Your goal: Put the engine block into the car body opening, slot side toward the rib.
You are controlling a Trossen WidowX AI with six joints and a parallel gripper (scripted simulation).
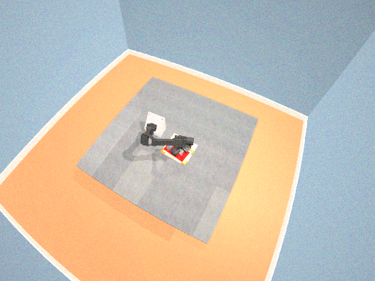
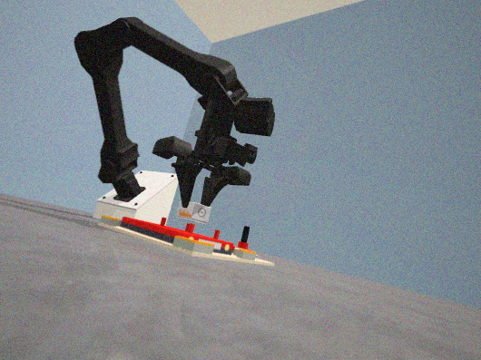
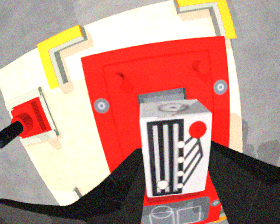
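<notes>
My gripper tip is now 20 mm past the cream base plate, 30 mm to the right of it and 50 mm above it. From my gripper tip the other things lie so: engine block (10 mm below).
</notes>
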